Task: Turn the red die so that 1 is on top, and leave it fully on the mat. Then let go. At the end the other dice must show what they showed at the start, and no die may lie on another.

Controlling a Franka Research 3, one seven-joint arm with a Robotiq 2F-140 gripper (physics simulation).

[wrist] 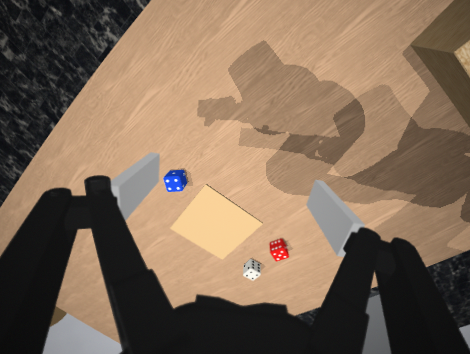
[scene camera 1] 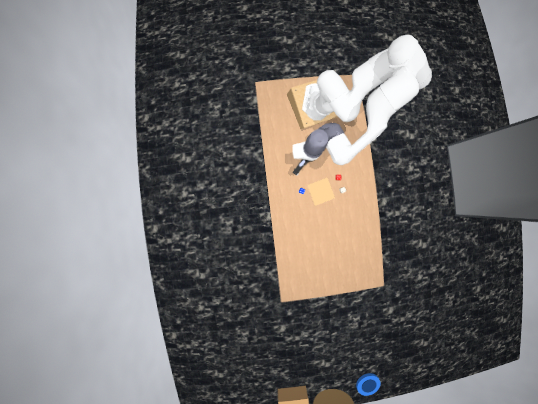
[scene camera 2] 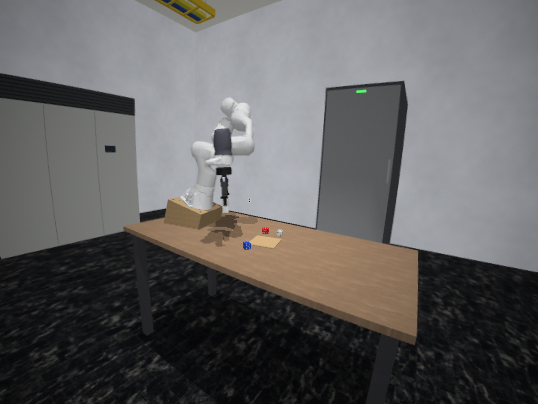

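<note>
The red die (scene camera 1: 338, 177) (scene camera 2: 265, 230) (wrist: 279, 249) lies on the table beside the mat (scene camera 1: 321, 191) (scene camera 2: 265, 242) (wrist: 215, 220), off it. In the wrist view it shows a 6 and a 5; the 5 seems to be on top. The white die (scene camera 1: 343, 190) (scene camera 2: 279, 233) (wrist: 252, 270) lies close to the red die, off the mat, with a gap between them. The blue die (scene camera 1: 302, 190) (scene camera 2: 247, 245) (wrist: 175, 181) lies at the mat's other side, its 4 seemingly up. My gripper (scene camera 1: 298, 169) (scene camera 2: 225, 207) (wrist: 236, 180) is open and empty, above the table on the robot-base side of the mat.
The wooden base block (scene camera 1: 298, 107) (scene camera 2: 182, 214) (wrist: 445, 70) stands at one end of the table (scene camera 1: 330, 250) (scene camera 2: 345, 270) (wrist: 125, 100). The arm's shadow falls between the block and the dice. A grey cabinet (scene camera 1: 495, 175) (scene camera 2: 357, 165) stands beyond the table.
</note>
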